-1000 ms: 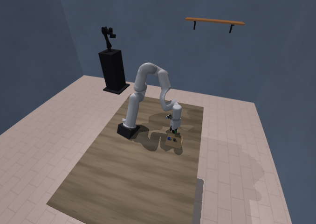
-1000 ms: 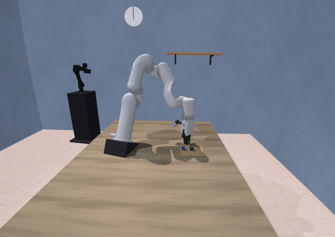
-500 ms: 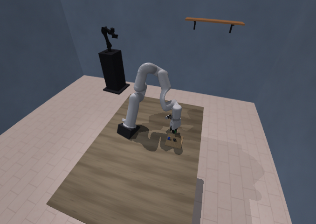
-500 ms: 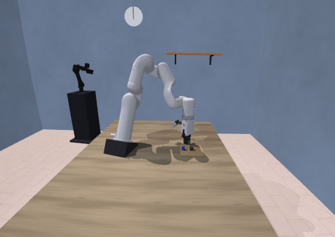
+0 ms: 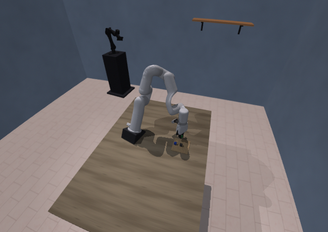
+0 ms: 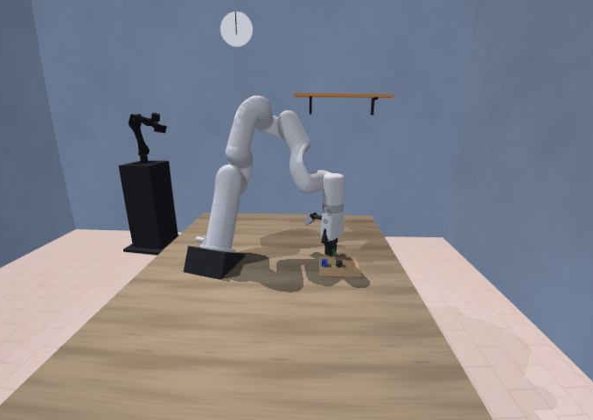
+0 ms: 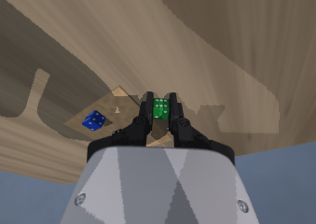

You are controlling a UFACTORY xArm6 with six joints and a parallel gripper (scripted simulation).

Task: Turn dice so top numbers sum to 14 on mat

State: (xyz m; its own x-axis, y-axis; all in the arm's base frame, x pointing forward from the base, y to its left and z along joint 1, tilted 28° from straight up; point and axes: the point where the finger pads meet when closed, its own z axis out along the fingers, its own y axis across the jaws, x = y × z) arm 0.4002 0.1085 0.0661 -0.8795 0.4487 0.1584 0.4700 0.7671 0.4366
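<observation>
The blue die lies 10 cm to the right of my hand, 2 cm behind it and 1 cm below it. Round my hand: black die 10 cm to the right, 3 cm ahead, 1 cm below; tan mat 10 cm to the right, 3 cm ahead, 2 cm below; green die 1 cm below, 1 cm ahead.
</observation>
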